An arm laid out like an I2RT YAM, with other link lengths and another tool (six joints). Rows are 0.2 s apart.
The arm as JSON. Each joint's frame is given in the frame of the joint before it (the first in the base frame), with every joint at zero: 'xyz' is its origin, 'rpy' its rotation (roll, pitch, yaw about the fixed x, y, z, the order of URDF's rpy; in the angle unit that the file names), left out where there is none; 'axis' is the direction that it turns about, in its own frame. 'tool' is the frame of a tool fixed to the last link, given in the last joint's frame.
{
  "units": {
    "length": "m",
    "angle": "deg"
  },
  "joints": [
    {
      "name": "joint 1",
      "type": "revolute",
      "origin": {
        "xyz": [
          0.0,
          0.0,
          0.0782
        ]
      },
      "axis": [
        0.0,
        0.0,
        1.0
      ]
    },
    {
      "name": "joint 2",
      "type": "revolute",
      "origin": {
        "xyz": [
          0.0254,
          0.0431,
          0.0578
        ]
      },
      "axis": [
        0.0,
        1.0,
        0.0
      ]
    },
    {
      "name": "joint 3",
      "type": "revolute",
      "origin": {
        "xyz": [
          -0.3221,
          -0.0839,
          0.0
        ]
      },
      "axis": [
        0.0,
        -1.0,
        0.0
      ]
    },
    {
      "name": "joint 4",
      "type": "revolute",
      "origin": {
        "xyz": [
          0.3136,
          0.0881,
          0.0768
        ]
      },
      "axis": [
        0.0,
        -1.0,
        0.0
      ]
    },
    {
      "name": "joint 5",
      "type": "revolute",
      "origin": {
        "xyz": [
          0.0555,
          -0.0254,
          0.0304
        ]
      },
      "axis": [
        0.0,
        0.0,
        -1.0
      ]
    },
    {
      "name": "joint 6",
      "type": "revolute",
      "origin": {
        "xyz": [
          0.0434,
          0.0,
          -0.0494
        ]
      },
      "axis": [
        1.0,
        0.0,
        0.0
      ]
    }
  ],
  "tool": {
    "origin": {
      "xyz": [
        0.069,
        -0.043,
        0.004
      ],
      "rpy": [
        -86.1,
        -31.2,
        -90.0
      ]
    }
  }
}
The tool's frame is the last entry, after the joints.
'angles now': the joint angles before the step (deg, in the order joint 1, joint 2, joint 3, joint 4, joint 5, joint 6). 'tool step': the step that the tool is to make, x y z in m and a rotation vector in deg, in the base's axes. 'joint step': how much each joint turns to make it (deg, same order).
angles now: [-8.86 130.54 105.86 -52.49 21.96 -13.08]
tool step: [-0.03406 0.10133 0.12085 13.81 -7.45 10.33]
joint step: [7.58 -15.50 0.00 -9.60 -14.61 1.26]
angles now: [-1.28 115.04 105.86 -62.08 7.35 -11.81]
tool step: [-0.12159 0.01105 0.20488 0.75 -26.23 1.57]
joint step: [0.81 -26.16 0.01 0.06 -1.37 -0.05]
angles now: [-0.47 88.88 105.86 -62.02 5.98 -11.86]
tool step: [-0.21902 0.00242 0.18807 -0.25 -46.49 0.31]
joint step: [0.01 -29.15 0.01 17.33 -0.32 0.01]
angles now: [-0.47 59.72 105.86 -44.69 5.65 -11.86]
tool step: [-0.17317 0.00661 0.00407 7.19 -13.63 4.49]
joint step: [0.00 -18.18 -0.04 -5.08 -3.43 7.85]
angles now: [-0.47 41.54 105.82 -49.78 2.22 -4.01]
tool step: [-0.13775 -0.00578 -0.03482 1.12 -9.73 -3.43]
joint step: [0.00 -14.56 -0.02 -4.81 3.63 -0.01]
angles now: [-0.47 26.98 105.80 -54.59 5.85 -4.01]
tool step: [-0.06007 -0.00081 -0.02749 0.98 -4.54 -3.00]
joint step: [-0.94 -6.68 0.02 -2.19 2.31 0.02]
